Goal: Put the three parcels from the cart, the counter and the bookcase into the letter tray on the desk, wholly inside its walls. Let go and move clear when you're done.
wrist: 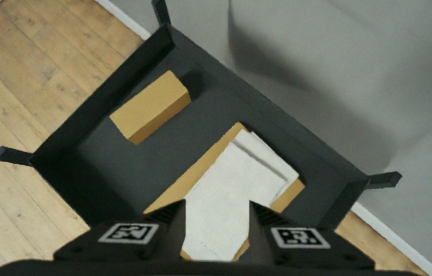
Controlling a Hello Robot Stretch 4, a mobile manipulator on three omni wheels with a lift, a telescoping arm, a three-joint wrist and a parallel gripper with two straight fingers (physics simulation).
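Frame: origin at the robot's base, x right, y ahead, z up, level; centimetres.
Where they show: gripper, fingertip midpoint: point(217, 218).
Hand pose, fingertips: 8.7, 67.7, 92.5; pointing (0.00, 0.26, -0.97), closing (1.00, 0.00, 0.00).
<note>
Each offset is from my fingertips to the top centre of the thing, as dx, dy, dz. "spot": to the spot under its first point. Level surfaces: height alone.
A tan box-shaped parcel {-12.4, +16.7, -23.8} point(151, 107) lies flat in the upper left part of the dark cart tray point(270, 107), apart from the tray's walls. My gripper point(217, 218) is open and empty, at the bottom of the wrist view. It hangs above the tray, over the papers and below and right of the parcel in the view. The counter, the bookcase, the desk and the letter tray do not show.
A stack of white papers {+1.5, +1.1, -26.6} point(230, 185) on tan envelopes {spot: -4.9, +4.8, -28.0} point(192, 177) lies in the cart tray beside the parcel. Dark corner posts point(384, 180) point(161, 12) rise at the cart's corners. A grey wall point(320, 45) stands close along its far side. Wooden floor {dz -95.2} point(45, 60) shows at the left.
</note>
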